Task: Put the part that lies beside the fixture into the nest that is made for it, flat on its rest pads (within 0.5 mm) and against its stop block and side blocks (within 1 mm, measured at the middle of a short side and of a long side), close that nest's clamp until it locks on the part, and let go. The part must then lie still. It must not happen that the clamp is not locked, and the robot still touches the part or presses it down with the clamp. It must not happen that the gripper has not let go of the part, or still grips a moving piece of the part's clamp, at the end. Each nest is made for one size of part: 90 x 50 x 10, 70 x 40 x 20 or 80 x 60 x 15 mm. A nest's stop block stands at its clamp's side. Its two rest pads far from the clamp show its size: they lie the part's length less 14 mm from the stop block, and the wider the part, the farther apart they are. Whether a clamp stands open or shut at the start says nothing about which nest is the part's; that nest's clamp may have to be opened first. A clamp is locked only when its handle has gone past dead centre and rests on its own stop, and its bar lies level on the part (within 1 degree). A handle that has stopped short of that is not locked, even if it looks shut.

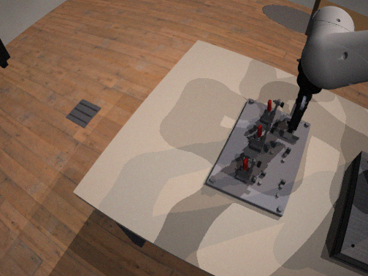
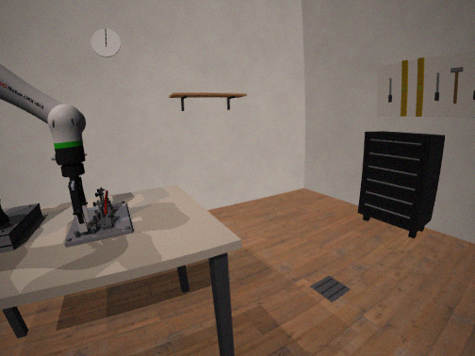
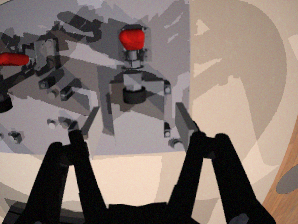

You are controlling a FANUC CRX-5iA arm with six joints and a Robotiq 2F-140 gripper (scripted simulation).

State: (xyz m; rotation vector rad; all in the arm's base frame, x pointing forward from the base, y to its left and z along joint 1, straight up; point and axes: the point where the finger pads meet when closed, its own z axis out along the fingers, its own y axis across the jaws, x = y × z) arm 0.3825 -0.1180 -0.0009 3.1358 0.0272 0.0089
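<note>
My hand is 3 cm above the part. The rest, counted from my hand: grey fixture plate (5 cm ahead, 11 cm to the left, 5 cm below).
</note>
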